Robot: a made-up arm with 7 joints. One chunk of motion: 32 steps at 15 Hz.
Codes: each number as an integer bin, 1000 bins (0 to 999) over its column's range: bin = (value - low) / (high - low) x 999, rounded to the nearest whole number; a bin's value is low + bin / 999 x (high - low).
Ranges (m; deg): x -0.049..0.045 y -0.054..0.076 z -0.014..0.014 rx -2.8..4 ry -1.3..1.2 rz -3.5..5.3
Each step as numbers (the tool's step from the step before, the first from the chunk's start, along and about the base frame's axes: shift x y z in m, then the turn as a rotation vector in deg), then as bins.
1 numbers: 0.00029 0.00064 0.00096 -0.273 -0.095 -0.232
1 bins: 524 420 534 371 482 371
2 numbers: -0.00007 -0.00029 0.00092 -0.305 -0.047 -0.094
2 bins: 520 413 532 367 501 387
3 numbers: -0.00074 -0.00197 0.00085 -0.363 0.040 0.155
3 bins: 513 400 530 358 535 415
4 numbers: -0.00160 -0.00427 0.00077 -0.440 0.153 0.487
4 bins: 504 382 527 347 581 453
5 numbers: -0.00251 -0.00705 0.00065 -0.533 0.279 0.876
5 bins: 494 361 523 333 631 497
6 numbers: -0.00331 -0.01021 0.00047 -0.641 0.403 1.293
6 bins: 486 337 516 317 681 544
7 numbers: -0.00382 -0.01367 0.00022 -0.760 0.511 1.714
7 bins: 480 310 507 300 724 592
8 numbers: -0.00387 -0.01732 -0.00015 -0.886 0.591 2.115
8 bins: 480 282 494 281 756 637
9 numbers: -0.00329 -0.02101 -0.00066 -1.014 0.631 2.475
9 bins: 486 254 476 262 772 678
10 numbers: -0.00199 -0.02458 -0.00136 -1.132 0.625 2.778
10 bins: 500 226 451 245 769 713
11 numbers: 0.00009 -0.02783 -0.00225 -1.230 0.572 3.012
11 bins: 522 201 419 231 748 739
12 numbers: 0.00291 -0.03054 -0.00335 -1.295 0.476 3.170
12 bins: 552 180 380 221 710 757
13 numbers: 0.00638 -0.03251 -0.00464 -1.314 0.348 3.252
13 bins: 589 165 334 218 659 767
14 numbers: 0.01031 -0.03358 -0.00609 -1.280 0.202 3.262
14 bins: 630 157 282 223 600 768
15 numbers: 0.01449 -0.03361 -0.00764 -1.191 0.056 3.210
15 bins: 675 157 227 236 542 762
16 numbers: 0.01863 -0.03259 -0.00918 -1.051 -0.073 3.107
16 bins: 719 165 172 257 490 750
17 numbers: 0.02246 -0.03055 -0.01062 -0.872 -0.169 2.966
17 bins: 759 180 121 283 452 734
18 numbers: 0.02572 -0.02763 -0.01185 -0.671 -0.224 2.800
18 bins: 794 203 77 313 430 715
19 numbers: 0.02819 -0.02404 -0.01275 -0.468 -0.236 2.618
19 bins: 820 230 45 343 425 695
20 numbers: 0.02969 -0.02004 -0.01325 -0.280 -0.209 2.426
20 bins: 836 261 27 370 436 673
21 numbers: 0.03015 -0.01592 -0.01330 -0.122 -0.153 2.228
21 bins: 841 293 25 393 458 650
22 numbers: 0.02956 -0.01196 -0.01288 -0.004 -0.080 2.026
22 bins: 835 323 40 411 488 627
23 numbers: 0.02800 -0.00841 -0.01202 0.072 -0.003 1.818
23 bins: 818 350 71 422 518 604
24 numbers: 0.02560 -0.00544 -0.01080 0.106 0.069 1.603
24 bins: 793 373 114 427 547 579
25 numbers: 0.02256 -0.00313 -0.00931 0.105 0.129 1.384
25 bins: 761 391 167 427 571 554
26 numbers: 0.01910 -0.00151 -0.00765 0.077 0.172 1.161
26 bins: 724 403 227 423 588 529
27 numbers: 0.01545 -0.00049 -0.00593 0.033 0.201 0.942
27 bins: 685 411 288 416 600 504
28 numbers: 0.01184 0.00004 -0.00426 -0.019 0.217 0.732
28 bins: 647 415 348 409 606 480
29 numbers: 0.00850 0.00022 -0.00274 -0.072 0.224 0.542
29 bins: 611 417 402 401 609 459
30 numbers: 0.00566 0.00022 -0.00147 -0.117 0.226 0.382
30 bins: 581 417 447 394 610 441
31 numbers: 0.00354 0.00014 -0.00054 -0.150 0.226 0.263
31 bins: 558 416 480 389 610 427
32 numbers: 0.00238 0.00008 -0.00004 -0.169 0.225 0.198
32 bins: 546 416 498 387 609 420
